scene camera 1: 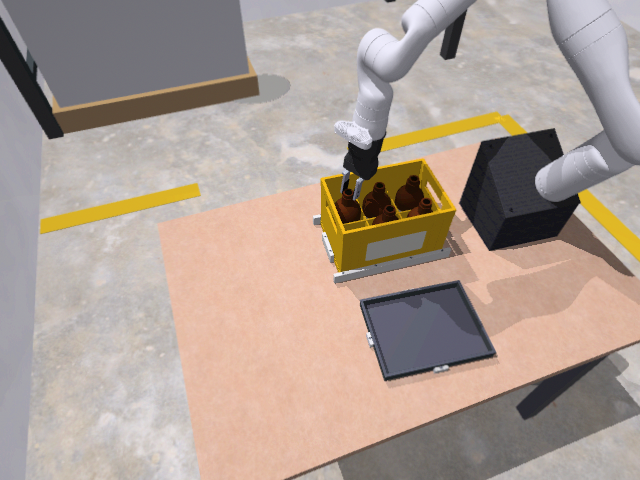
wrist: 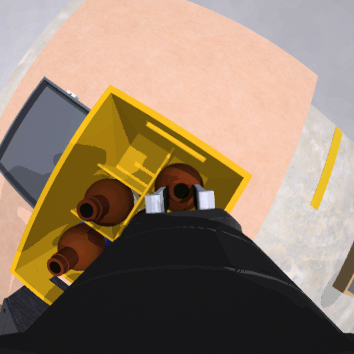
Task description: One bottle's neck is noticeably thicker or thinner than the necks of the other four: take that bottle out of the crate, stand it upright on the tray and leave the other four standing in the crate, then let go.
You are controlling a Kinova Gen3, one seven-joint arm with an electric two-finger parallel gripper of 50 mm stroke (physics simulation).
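Frame: origin at the arm's base, x ahead, y left, z up, level; millimetres.
Where they show: gripper, fingertip midpoint: (scene camera 1: 349, 194) (wrist: 180, 194); arm's base, origin of the base link: (scene camera 1: 552, 183).
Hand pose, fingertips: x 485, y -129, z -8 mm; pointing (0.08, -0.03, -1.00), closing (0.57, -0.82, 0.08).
Things, the pixels of their top centre, and the offset from my fingertips. "spot": a spot on its surface instead. Level surfaces: height alone.
- brown bottle, middle of its top: (wrist: 182, 190) (scene camera 1: 347, 192) dx +6, dy +2, dz +11 mm
- yellow crate, middle of its top: (wrist: 108, 236) (scene camera 1: 386, 193) dx -75, dy +45, dz +23 mm
- back row, surface spot: (scene camera 1: 376, 205) spot: dx -63, dy +27, dz -34 mm
- front row, surface spot: (scene camera 1: 386, 215) spot: dx -59, dy +91, dz -1 mm
- dark tray, surface spot: (scene camera 1: 429, 335) spot: dx -74, dy +344, dz -147 mm
- table, its level: dz -152 mm
My gripper (scene camera 1: 349, 194) (wrist: 180, 194) is shut on the neck of a brown bottle (scene camera 1: 347, 210) (wrist: 171, 173), which stands upright in the back left compartment of the yellow crate (scene camera 1: 354, 250) (wrist: 180, 132) in the scene view. The other brown bottles stand in the crate: one beside it in the back row (scene camera 1: 376, 205), one at the back right (scene camera 1: 409, 198), and two in the front row (scene camera 1: 386, 215) (scene camera 1: 423, 207). In the wrist view, two of these (wrist: 112, 202) (wrist: 82, 247) show and the gripper body hides others. The dark tray (scene camera 1: 429, 335) (wrist: 45, 130) holds no bottle.
Grey rails (scene camera 1: 392, 265) run along the crate's base. The crate walls rise close around the fingers. A black box-shaped pedestal (scene camera 1: 516, 191) stands right of the crate, beside the arm's base. The tray lies in front of the crate on the table (scene camera 1: 268, 310) (wrist: 190, 65).
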